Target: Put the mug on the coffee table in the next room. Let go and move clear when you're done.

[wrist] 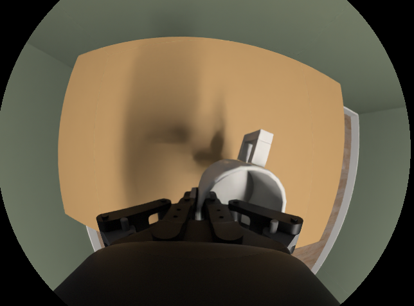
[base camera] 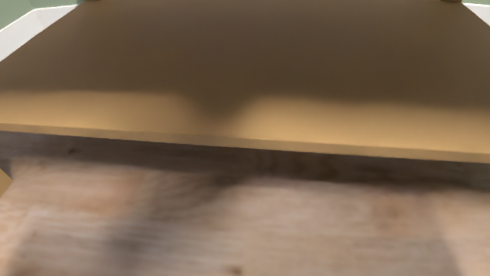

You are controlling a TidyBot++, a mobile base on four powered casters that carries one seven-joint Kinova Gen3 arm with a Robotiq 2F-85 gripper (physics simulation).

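Frame: origin at the arm's base, x ahead, y left, z up, level; centimetres.
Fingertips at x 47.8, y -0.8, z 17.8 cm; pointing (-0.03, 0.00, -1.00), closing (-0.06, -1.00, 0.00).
A point is followed by its place in that frame.
The white mug (wrist: 227, 172) is upright in the wrist view, its open rim facing the camera and its blocky handle pointing up and slightly right in the picture. My gripper (wrist: 200, 195) is shut on the mug's left wall, with the mug's body to the right of the fingers. The mug is over the tan coffee table (wrist: 290, 125), near the side closest to the arm. A shadow lies on the top just left of the mug. Whether the mug's base touches the top is hidden. In the base camera view, the table's lower shelf (base camera: 350, 122) @[x 31.2, y -10.9, z -24.7 cm] fills the upper part.
Green walls (wrist: 30, 125) surround the table, with a white baseboard (wrist: 353, 150) at the right. Wooden floor (base camera: 300, 220) @[x 27.7, y -6.5, z -39.7 cm] shows in front of the shelf in the base camera view. Part of a table leg (base camera: 3, 183) @[x 34.9, y 42.8, z -38.4 cm] shows at the left edge. The table's far edge lies near a wall.
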